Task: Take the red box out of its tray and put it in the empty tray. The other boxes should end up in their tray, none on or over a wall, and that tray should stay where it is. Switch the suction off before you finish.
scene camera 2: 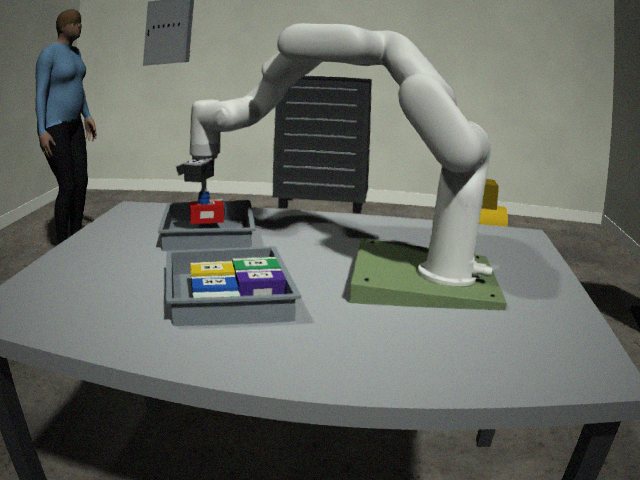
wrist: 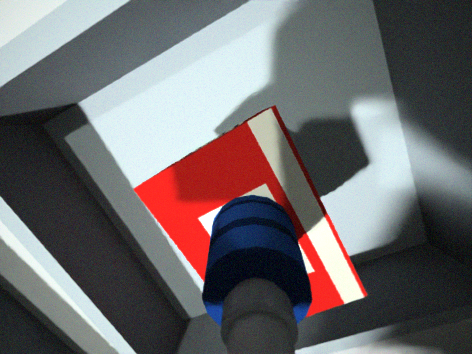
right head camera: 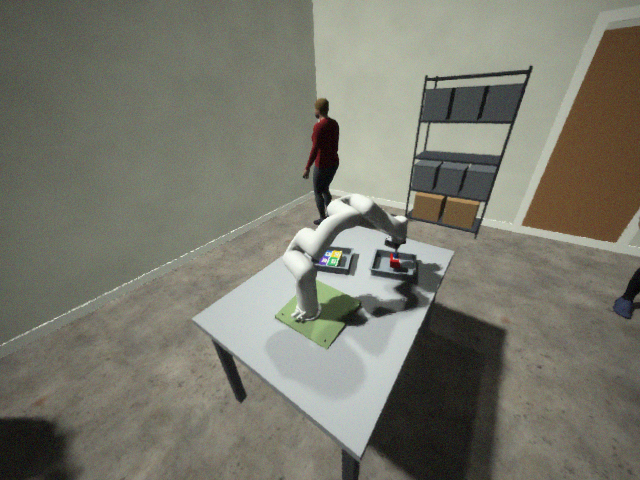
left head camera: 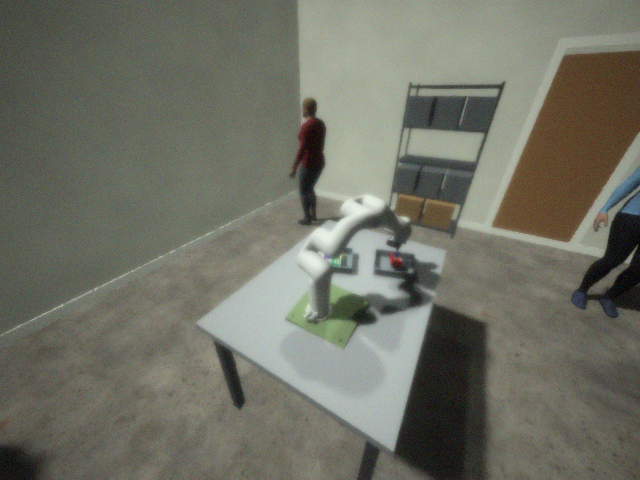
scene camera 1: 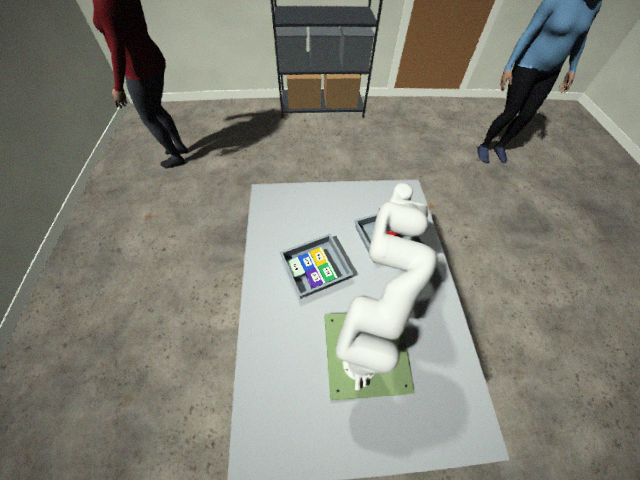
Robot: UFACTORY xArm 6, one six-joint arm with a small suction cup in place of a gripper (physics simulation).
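Places are measured from the arm's base along level axes (x ahead, y left, z up), in centimetres.
Where they show: end effector, tool point: (scene camera 2: 203, 207) (wrist: 250, 218) (right head camera: 395, 258) (left head camera: 395, 257); arm's base, origin of the base link: (scene camera 2: 447, 275) (right head camera: 308, 310) (left head camera: 319, 310).
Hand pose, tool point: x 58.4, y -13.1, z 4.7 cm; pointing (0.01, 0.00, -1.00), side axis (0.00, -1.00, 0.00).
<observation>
Things, the pixels of their top centre, and the offset from my tool point. Level surfaces: height alone.
- red box, middle of its top: (wrist: 258, 245) (scene camera 2: 206, 202) (scene camera 1: 390, 227) (right head camera: 395, 257) (left head camera: 396, 257) dx -0.6, dy -0.2, dz +1.1 cm
- far tray, middle of its top: (wrist: 244, 216) (scene camera 2: 206, 214) (scene camera 1: 388, 231) (right head camera: 393, 261) (left head camera: 394, 260) dx -0.8, dy +0.3, dz -1.6 cm
- yellow box, middle of its top: (scene camera 2: 211, 267) (scene camera 1: 319, 256) dx -16.4, dy +31.1, dz -1.8 cm
- blue box, middle of its top: (scene camera 2: 214, 281) (scene camera 1: 307, 261) dx -19.1, dy +36.0, dz -2.4 cm
- purple box, middle of its top: (scene camera 2: 260, 274) (scene camera 1: 315, 276) dx -26.4, dy +32.0, dz -1.5 cm
- pale green box, middle of its top: (scene camera 2: 216, 298) (scene camera 1: 295, 267) dx -21.7, dy +40.9, dz -3.1 cm
- grey table, its level: dz -6.6 cm
My suction cup (left head camera: 397, 253) (right head camera: 395, 254) (scene camera 2: 204, 197) (wrist: 255, 225) is on the top of the red box (left head camera: 396, 261) (right head camera: 394, 263) (scene camera 1: 392, 233) (scene camera 2: 219, 212) (wrist: 175, 210) and holds it level, low inside the walls of the far tray (right head camera: 382, 273) (scene camera 2: 206, 239). The gap to that tray's floor cannot be judged. The arm hides much of this in scene camera 1. The other tray (scene camera 1: 330, 285) (scene camera 2: 232, 311) holds the yellow box (scene camera 1: 316, 253), blue box (scene camera 1: 306, 261), green box (scene camera 1: 327, 272), purple box (scene camera 1: 313, 279) and pale green box (scene camera 1: 296, 267), all inside its walls.
The arm stands on a green base plate (scene camera 1: 336, 361) (scene camera 2: 382, 289) on the grey table (scene camera 1: 279, 387) (scene camera 2: 361, 351). The far tray is near the table's edge. Two people (scene camera 1: 139, 62) (scene camera 1: 555, 41) stand on the floor beyond, with a shelf rack (scene camera 1: 323, 73) between them.
</observation>
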